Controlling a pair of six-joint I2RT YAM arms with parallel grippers.
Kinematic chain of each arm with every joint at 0, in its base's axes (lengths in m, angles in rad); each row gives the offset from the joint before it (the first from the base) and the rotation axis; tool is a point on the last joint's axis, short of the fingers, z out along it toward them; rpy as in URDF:
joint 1: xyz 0 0 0.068 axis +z
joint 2: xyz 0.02 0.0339 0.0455 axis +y
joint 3: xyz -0.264 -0.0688 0 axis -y
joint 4: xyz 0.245 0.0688 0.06 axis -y
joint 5: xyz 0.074 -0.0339 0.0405 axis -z
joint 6: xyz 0.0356 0 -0.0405 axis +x
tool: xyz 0 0 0 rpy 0 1.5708 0
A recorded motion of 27 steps. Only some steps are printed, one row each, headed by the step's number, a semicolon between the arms.
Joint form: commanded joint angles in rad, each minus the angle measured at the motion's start. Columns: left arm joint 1, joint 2, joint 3, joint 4, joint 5, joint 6; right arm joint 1, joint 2, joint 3, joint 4, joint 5, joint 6.
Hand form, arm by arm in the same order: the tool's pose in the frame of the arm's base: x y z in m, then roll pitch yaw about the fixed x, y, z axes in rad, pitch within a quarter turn. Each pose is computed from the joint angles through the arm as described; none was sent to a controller.
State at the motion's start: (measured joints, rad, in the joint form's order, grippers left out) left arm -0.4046 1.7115 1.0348 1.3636 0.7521 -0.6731; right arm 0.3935 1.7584 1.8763 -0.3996 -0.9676 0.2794
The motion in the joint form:
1: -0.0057 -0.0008 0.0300 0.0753 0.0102 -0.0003; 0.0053 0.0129 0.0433 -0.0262 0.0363 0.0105
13: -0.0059 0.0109 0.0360 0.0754 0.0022 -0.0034; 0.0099 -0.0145 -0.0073 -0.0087 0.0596 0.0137
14: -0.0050 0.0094 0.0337 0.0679 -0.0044 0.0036; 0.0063 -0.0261 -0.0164 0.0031 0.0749 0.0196
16: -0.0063 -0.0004 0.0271 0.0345 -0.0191 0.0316; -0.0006 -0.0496 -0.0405 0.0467 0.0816 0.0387
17: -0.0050 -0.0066 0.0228 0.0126 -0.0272 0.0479; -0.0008 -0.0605 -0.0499 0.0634 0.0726 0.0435
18: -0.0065 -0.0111 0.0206 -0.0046 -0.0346 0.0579; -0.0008 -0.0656 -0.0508 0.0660 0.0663 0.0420
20: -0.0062 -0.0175 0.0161 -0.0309 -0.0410 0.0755; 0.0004 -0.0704 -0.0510 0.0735 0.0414 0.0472
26: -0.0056 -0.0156 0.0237 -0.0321 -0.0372 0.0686; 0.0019 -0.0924 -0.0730 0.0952 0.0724 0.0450
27: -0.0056 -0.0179 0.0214 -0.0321 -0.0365 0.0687; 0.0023 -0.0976 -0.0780 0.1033 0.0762 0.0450
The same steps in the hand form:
1: 0.3190 -0.1656 0.3464 -0.1025 1.0263 -1.4670; 0.3553 0.1807 0.4417 1.8956 1.0329 -3.0822
13: 0.3218 -0.1667 0.3444 -0.1223 1.0237 -1.4801; 0.3506 0.1801 0.4369 1.9094 1.0267 -3.0887
14: 0.3222 -0.1663 0.3438 -0.1292 1.0245 -1.4768; 0.3491 0.1776 0.4392 1.9039 1.0359 -3.1128
16: 0.3223 -0.1664 0.3430 -0.1439 1.0342 -1.4658; 0.3459 0.1732 0.4439 1.8638 1.0581 3.1194
17: 0.3226 -0.1658 0.3423 -0.1561 1.0417 -1.4608; 0.3432 0.1722 0.4464 1.8425 1.0693 3.1086
18: 0.3226 -0.1662 0.3420 -0.1697 1.0465 -1.4635; 0.3415 0.1717 0.4483 1.8349 1.0765 3.1083
20: 0.3230 -0.1660 0.3408 -0.1862 1.0581 -1.4641; 0.3391 0.1718 0.4508 1.8126 1.0805 3.1137
26: 0.3237 -0.1662 0.3424 -0.1878 1.0567 -1.4712; 0.3349 0.1699 0.4533 1.8043 1.1046 3.0776
27: 0.3231 -0.1660 0.3425 -0.1872 1.0571 -1.4712; 0.3338 0.1695 0.4542 1.7972 1.1123 3.0679

